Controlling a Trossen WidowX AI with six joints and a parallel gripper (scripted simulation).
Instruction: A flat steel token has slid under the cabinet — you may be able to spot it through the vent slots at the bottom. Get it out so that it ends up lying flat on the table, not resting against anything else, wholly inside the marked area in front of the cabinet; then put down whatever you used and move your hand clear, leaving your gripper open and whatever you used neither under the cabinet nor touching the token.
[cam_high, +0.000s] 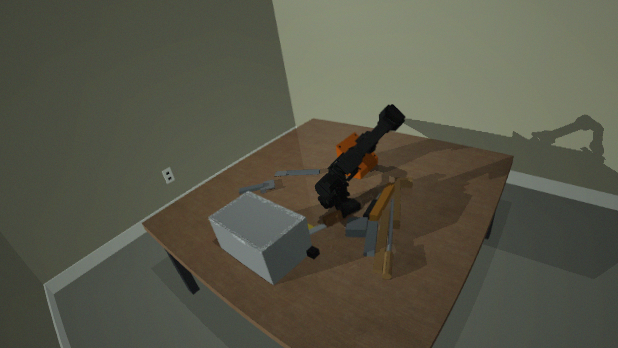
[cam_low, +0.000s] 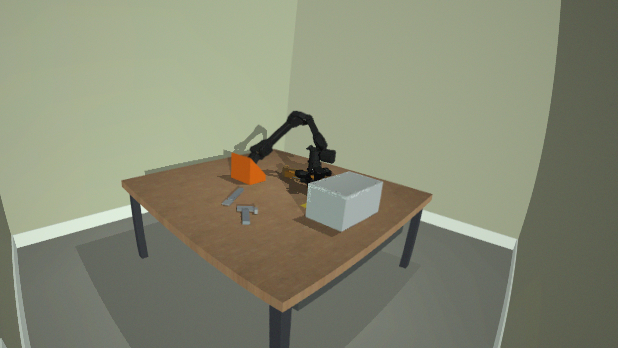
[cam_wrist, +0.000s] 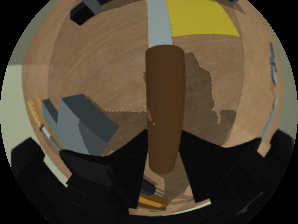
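Now: the orange bar 15 cm behind my gripper tip, 8 cm to the left of it and 1 cm above it. The rest, counted from my gripper tip: grey block (10 cm to the left, 2 cm ahead, 1 cm above); then wooden stick (20 cm to the left, 1 cm ahead); then grey t-piece (46 cm to the right, 7 cm ahead).
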